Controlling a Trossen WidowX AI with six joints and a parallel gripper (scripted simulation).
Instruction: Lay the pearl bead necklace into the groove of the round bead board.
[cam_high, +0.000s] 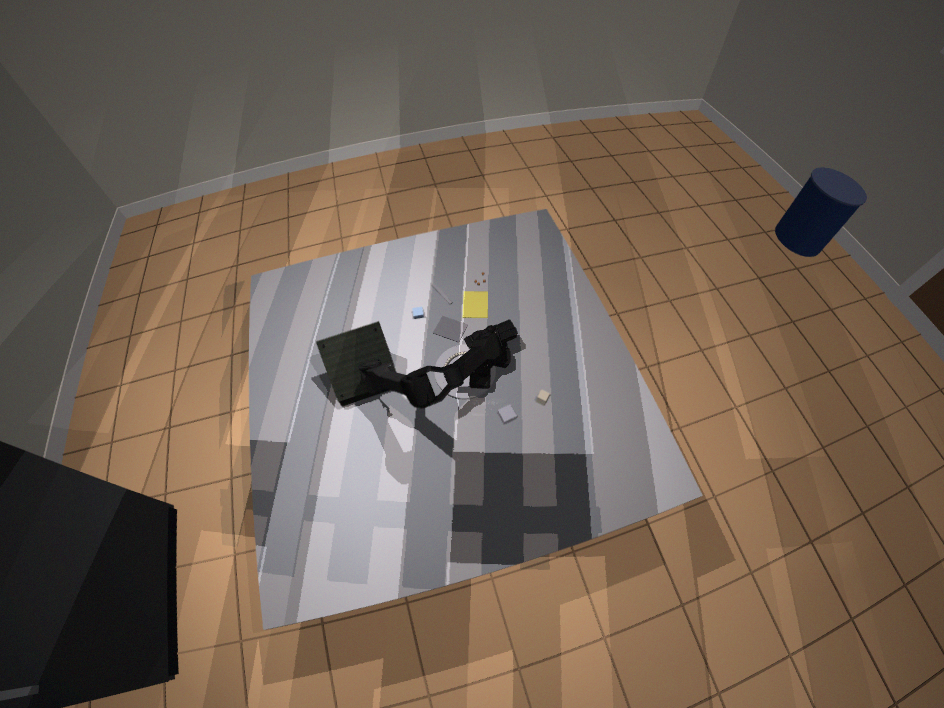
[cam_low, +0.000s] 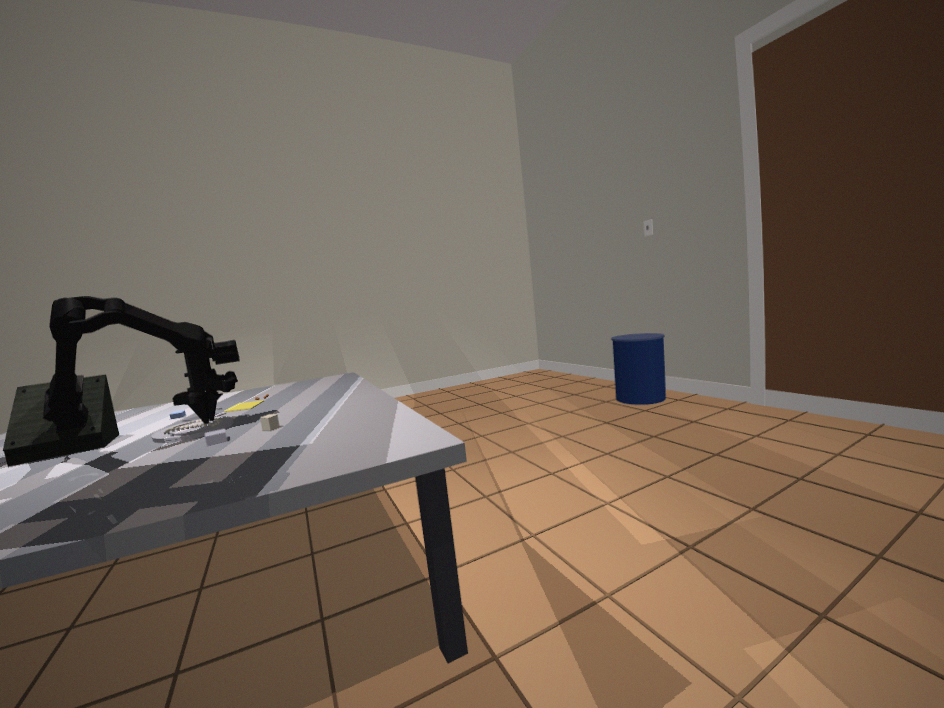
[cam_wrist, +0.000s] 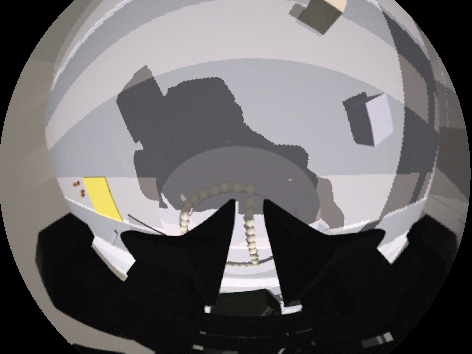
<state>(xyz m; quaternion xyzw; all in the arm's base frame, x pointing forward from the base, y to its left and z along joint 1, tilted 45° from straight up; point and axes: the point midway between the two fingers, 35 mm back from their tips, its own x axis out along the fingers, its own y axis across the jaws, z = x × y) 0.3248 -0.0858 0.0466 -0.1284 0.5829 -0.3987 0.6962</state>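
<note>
The round bead board is 4 cm behind my gripper tip, 3 cm to the left of it and 1 cm below it. Round my gripper tip: grey card: 21 cm to the left, 3 cm behind, 2 cm below; beige cube: 15 cm to the right, 15 cm ahead; white block: 16 cm to the right, 2 cm ahead, 1 cm below.
</note>
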